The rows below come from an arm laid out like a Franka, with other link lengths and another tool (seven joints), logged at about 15 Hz.
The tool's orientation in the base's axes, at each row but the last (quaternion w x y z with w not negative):
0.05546 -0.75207 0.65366 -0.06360
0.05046 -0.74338 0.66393 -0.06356
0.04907 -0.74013 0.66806 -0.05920
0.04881 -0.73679 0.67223 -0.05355
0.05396 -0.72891 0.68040 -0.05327
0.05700 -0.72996 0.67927 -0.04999
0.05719 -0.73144 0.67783 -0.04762
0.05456 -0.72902 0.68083 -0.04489
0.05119 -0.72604 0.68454 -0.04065
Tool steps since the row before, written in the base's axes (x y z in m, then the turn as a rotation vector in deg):
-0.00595 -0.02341 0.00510 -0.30 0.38 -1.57
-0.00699 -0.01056 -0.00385 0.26 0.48 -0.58
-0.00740 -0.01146 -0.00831 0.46 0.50 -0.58
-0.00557 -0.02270 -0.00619 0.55 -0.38 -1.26
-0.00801 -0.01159 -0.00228 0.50 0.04 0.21
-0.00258 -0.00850 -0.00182 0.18 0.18 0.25
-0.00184 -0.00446 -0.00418 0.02 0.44 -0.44
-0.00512 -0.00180 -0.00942 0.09 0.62 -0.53
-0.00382 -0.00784 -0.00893 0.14 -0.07 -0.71
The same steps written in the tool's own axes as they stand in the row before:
0.02248 0.00822 -0.00603 -0.45 0.50 1.50
0.00961 0.00867 0.00277 -0.46 -0.22 0.61
0.01047 0.00971 0.00715 -0.46 -0.42 0.64
0.02202 0.00846 0.00532 0.41 -0.33 1.33
0.01100 0.00904 0.00097 0.00 -0.53 -0.13
0.00830 0.00342 0.00128 -0.17 -0.23 -0.22
0.00434 0.00277 0.00378 -0.43 0.01 0.45
0.00153 0.00650 0.00858 -0.61 -0.06 0.55
0.00770 0.00539 0.00821 0.09 -0.04 0.72

